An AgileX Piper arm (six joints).
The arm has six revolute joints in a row. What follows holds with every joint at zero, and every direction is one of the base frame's. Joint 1 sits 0.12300 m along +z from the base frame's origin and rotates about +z. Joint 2 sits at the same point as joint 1 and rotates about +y. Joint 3 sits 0.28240 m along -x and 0.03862 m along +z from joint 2 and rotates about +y. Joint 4 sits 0.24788 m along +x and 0.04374 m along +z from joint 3 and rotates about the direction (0.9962, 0, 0.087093). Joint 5 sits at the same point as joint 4 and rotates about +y. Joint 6 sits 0.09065 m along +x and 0.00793 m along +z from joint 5 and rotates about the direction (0.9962, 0, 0.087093). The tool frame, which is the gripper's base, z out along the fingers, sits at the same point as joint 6; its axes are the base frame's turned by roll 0.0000, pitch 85.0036 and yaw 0.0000 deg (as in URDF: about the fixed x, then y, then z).
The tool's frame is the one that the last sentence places.
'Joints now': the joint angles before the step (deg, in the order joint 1, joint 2, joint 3, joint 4, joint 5, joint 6). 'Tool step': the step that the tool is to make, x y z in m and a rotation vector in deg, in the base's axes. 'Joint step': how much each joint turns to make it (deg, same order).
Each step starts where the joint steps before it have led.
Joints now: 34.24, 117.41, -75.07, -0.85, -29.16, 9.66
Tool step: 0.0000, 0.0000, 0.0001, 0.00, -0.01, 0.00
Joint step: 0.00, -0.01, -0.01, 0.00, 0.01, -0.01
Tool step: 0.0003, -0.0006, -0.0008, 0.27, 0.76, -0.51
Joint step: 0.00, 0.01, 0.00, 0.84, 0.47, -0.01
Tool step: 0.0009, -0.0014, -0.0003, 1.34, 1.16, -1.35
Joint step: 0.00, 0.00, -0.01, 2.25, 0.22, -0.03
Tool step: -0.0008, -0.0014, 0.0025, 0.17, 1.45, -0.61
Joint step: 0.00, -0.65, 0.00, 1.13, 1.75, 0.01
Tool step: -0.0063, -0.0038, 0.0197, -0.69, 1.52, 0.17
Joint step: 0.01, -3.44, 0.02, 0.16, 5.07, -0.02
